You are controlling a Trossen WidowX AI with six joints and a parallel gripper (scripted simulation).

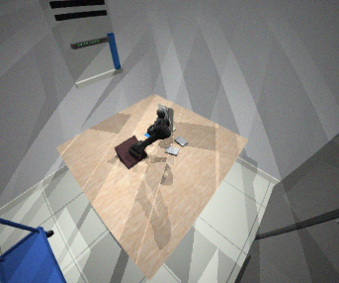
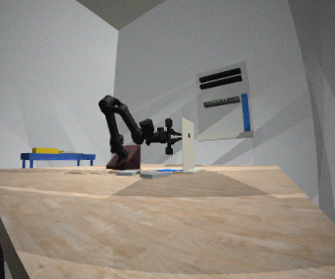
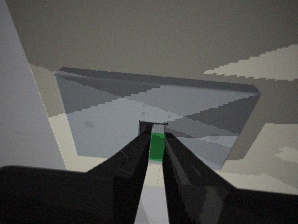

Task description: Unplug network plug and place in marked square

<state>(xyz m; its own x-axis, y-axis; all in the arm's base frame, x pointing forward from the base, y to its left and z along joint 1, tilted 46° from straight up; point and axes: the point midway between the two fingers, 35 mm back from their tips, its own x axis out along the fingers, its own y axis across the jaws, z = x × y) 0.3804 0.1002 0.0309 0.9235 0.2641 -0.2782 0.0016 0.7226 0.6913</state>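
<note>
Right now the blue marked square is 18 cm below my gripper tip, 13 cm behind it and 3 cm to the left of it. Also, from my gripper tip: upright panel: 6 cm below, 2 cm ahead; plug: right at my gripper tip.
</note>
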